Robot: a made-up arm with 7 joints. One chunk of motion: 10 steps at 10 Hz.
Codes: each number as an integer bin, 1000 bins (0 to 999) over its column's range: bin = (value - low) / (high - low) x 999, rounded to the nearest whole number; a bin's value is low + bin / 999 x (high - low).
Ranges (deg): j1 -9..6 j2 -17..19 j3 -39..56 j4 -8..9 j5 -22..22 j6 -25..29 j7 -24..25
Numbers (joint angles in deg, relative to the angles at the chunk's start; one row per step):
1: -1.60 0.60 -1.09 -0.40 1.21 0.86 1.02
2: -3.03 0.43 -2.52 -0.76 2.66 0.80 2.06
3: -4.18 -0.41 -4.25 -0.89 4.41 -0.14 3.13
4: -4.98 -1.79 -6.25 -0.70 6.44 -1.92 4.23
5: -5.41 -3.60 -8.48 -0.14 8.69 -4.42 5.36
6: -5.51 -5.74 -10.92 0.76 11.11 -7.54 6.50
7: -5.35 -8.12 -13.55 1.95 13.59 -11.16 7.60
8: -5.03 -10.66 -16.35 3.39 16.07 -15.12 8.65
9: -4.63 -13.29 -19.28 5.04 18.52 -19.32 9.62
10: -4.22 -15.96 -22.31 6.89 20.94 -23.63 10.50
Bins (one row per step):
1: 493 488 399 447 527 478 510
2: 398 484 384 425 560 477 531
3: 321 460 365 418 600 460 553
4: 268 422 344 429 646 427 576
5: 239 372 321 462 697 381 599
6: 232 312 295 515 752 323 622
7: 243 246 268 585 808 256 644
8: 264 176 238 669 864 183 666
9: 291 103 207 766 920 105 685
10: 318 29 176 875 975 25 703

